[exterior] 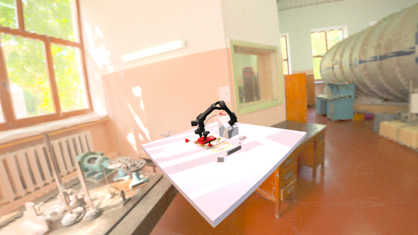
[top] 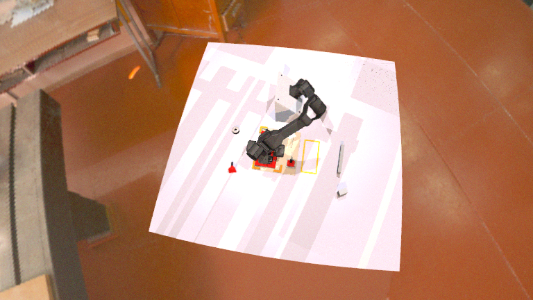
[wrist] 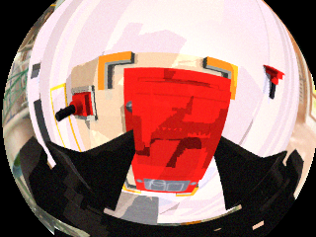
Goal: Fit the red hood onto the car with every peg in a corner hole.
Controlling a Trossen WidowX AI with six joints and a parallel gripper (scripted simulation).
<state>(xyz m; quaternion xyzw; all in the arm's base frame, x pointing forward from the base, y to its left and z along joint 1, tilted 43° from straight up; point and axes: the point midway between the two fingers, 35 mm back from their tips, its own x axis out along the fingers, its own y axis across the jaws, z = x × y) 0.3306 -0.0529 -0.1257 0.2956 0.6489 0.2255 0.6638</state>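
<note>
My gripper tip is 10 mm below the red hood. Also, from my gripper tip: grey bar (390 mm to the left, 20 mm below); then white ring (190 mm to the right, 140 mm behind, 30 mm below); then beige jig (40 mm to the left, 40 mm behind, 30 mm below).
</note>
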